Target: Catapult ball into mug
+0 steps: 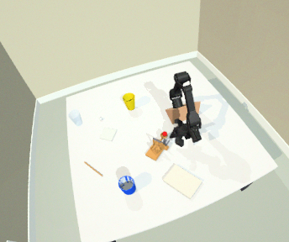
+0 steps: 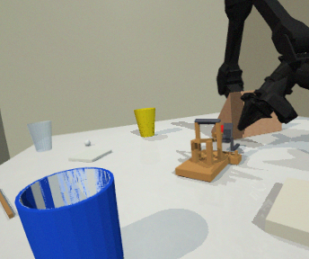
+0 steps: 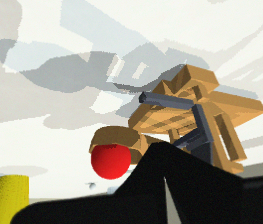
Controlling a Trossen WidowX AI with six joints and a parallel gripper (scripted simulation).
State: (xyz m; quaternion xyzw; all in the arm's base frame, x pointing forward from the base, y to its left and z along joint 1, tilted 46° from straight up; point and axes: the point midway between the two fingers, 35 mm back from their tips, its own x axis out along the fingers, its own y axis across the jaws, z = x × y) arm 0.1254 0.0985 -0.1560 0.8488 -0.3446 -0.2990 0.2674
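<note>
Right now the red ball is 50 mm to the right of my gripper tip, 20 mm ahead of it and 10 mm below it. Round my gripper tip: cream pad 280 mm to the left, 60 mm below, 40 mm ahead; blue mug 360 mm ahead, 200 mm to the left, 40 mm below; wooden catapult 60 mm ahead, 20 mm below.
</note>
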